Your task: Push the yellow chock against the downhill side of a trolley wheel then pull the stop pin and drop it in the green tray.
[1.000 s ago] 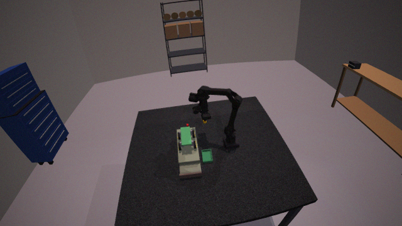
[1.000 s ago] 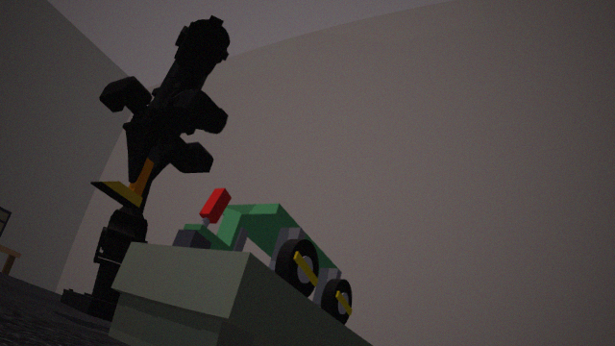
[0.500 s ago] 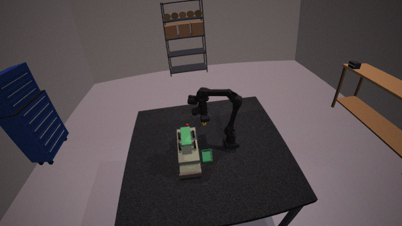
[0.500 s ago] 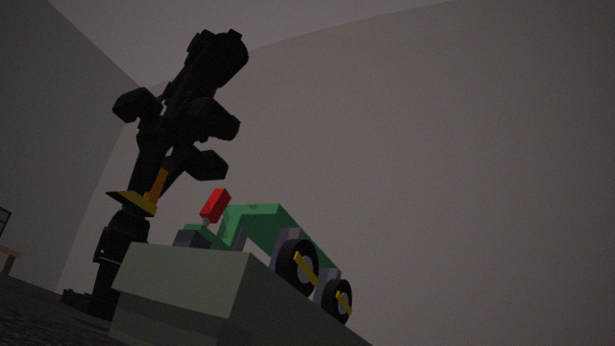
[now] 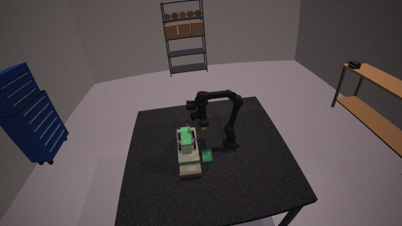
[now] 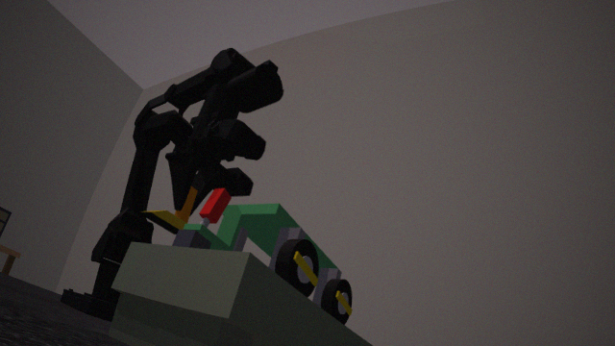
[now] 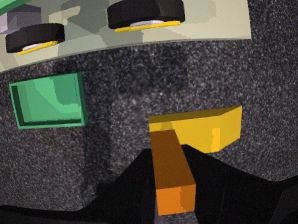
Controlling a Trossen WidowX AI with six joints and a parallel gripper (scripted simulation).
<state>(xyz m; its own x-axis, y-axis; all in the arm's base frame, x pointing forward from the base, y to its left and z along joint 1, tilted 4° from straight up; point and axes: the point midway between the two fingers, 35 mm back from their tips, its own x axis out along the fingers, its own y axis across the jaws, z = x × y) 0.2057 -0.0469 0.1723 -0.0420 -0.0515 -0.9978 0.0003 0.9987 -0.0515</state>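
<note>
Right now my gripper tip is 120 mm short of the red-headed stop pin, 60 mm to the left of it and 40 mm above it. Also, from my gripper tip: yellow chock: 20 mm to the right, 10 mm below; then green trolley: 140 mm ahead, 60 mm below, 50 mm to the left; then pale ramp: 140 mm ahead, 120 mm below, 60 mm to the left.
</note>
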